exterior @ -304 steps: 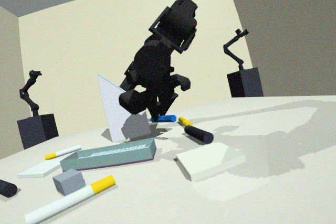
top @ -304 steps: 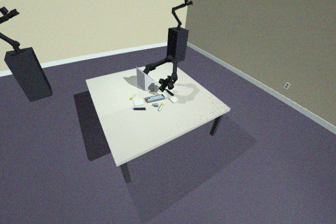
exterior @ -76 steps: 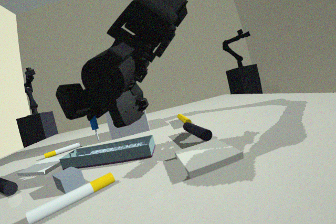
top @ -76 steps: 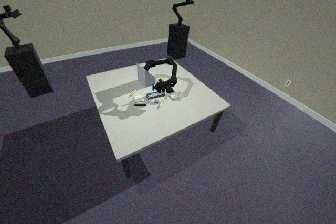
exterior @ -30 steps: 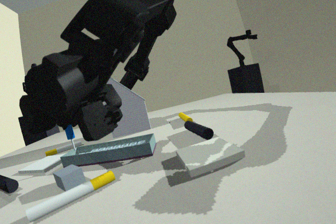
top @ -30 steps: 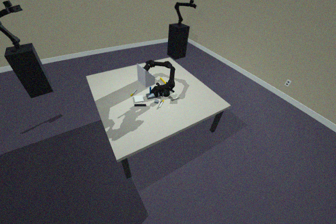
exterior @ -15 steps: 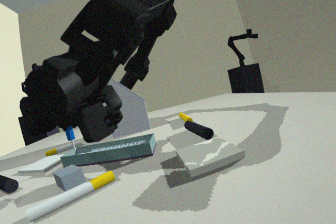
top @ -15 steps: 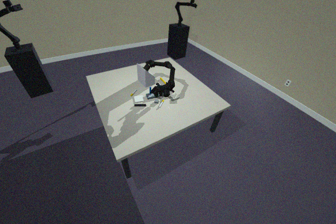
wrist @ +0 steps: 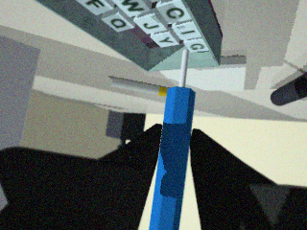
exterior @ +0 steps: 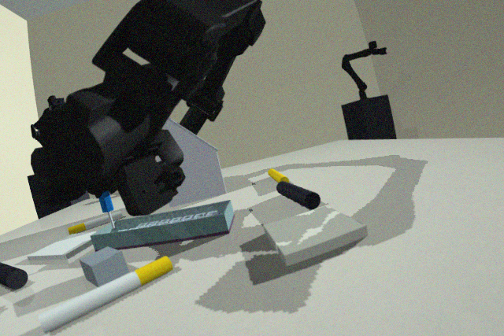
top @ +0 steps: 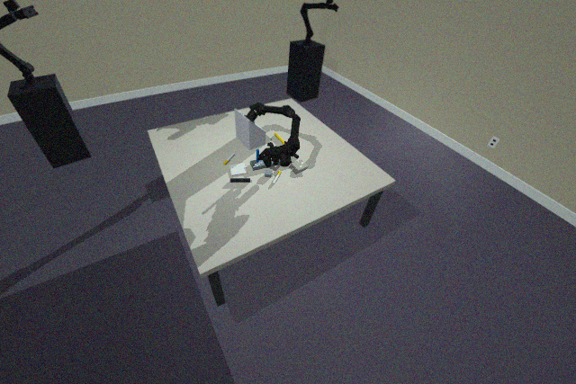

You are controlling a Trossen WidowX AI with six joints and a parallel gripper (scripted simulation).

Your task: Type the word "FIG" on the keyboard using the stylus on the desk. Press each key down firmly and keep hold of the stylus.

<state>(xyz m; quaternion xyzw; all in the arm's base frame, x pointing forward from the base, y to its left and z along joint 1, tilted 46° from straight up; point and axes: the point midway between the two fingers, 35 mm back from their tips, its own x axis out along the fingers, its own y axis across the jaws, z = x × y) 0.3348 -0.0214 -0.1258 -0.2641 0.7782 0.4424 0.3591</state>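
My gripper tip is 70 mm above the F key, 50 mm to the right of it and 30 mm past it. Also, from my gripper tip: grey cube: 100 mm ahead, 70 mm below, 20 mm to the left; then blue stylus: 10 mm below.
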